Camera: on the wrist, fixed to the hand. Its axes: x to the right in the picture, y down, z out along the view.
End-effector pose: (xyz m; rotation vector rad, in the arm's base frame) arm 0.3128 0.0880 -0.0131 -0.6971 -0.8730 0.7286
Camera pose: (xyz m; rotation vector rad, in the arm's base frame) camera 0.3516 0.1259 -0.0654 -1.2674 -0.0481 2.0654
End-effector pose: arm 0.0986 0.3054 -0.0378 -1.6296 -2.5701 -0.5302
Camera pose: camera 0.1265 0.3322 0.0268 -2.6683 -0.6434 -0.2365
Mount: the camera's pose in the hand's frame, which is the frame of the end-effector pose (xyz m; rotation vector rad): 0.0254 0.0517 -0.0485 0.1011 0.0779 1.5534
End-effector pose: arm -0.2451 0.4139 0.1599 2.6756 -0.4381 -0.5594
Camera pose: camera -0.2133 0.3730 0.2145 1.5988 -2.1378 0.0801
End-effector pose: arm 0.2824 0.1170 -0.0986 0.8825 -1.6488 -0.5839
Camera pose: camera 0.3139 0.1311 -0.0317 -0.4429 -1.7568 0.6069
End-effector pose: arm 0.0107 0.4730 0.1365 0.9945 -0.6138 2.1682
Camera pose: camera -0.0626 0.4792 0.1204 -0.2386 0.9937 -2.1918
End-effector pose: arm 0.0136 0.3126 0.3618 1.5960 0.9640 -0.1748
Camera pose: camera 0.0452 0.3697 0.3994 2.0183 -0.4206 0.9161
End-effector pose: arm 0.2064 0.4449 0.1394 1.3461 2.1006 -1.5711
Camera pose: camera 0.2473 0.5007 0.1096 2.1381 0.4195 -0.8271
